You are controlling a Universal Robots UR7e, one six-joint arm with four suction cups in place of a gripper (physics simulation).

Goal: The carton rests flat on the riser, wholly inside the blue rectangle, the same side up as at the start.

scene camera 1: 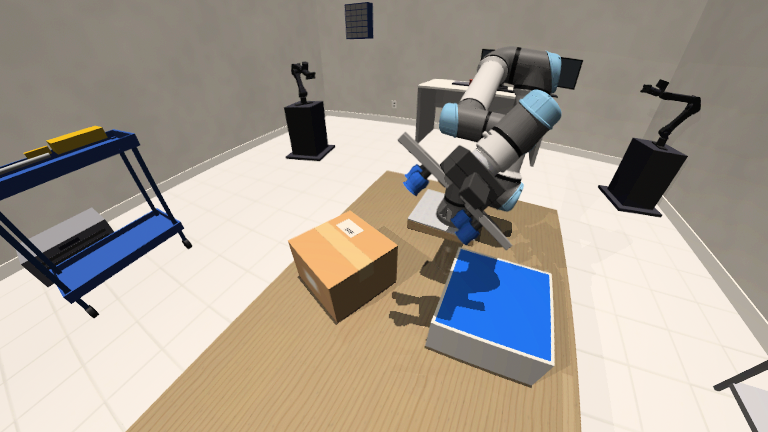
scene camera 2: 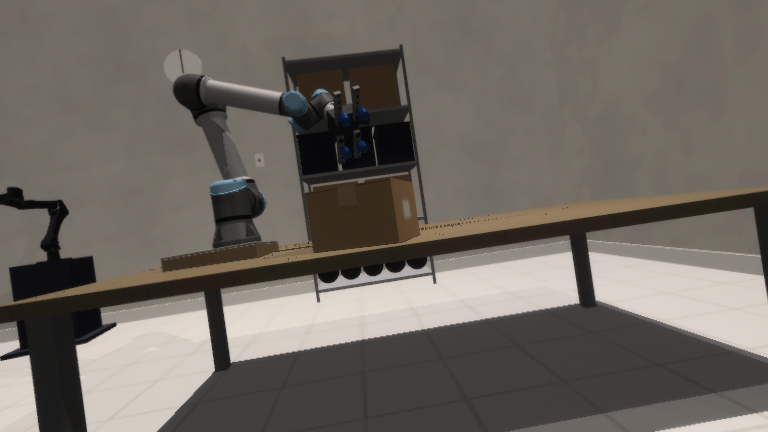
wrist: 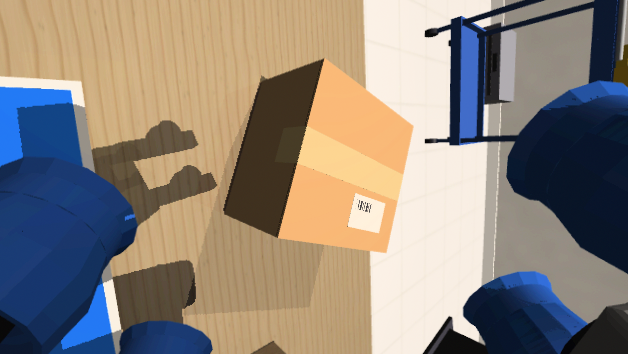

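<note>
The brown carton stands flat on the table, apart from the riser and to its left in scene camera 1. Its tape strip and white barcode label face up. The light grey riser has a bright blue rectangle on top, with arm shadows across it and no carton on it. My gripper is tilted and hangs in the air, clear of the carton. Its blue suction cups touch nothing, so it is open. The riser does not show in scene camera 2.
The arm's base stands on a low block on the wooden table. A blue cart stands on the floor beyond the carton's side. A shelf rack stands behind the table. Two small black arms stand on pedestals.
</note>
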